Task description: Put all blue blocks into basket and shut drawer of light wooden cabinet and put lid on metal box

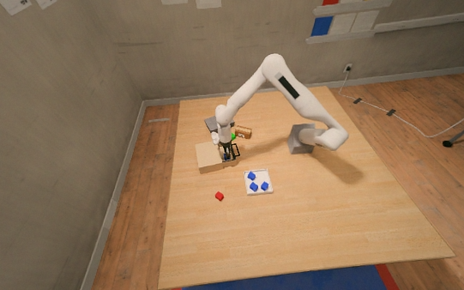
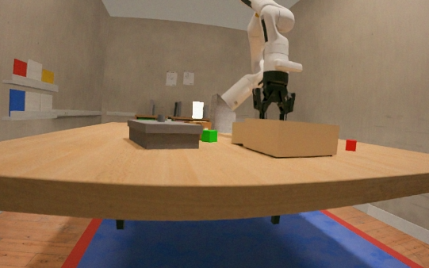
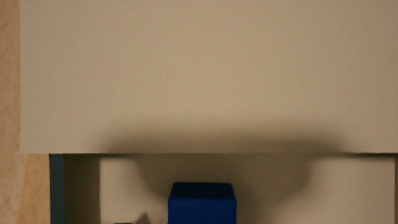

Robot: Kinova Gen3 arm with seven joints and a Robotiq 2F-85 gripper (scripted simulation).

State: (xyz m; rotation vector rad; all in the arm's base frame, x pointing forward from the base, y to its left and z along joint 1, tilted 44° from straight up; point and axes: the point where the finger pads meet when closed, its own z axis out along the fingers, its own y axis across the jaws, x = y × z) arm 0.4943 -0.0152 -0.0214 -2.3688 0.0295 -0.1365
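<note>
Right now my hand is 40 mm above the drawer, 20 mm to the left of it and 10 mm short of it. Round my hand: brown cardboard box: 180 mm to the right, 150 mm behind, 40 mm below; light wooden cabinet: 60 mm ahead, 40 mm below, 20 mm to the right; green block: 170 mm to the right, 60 mm behind, 50 mm below.
</note>
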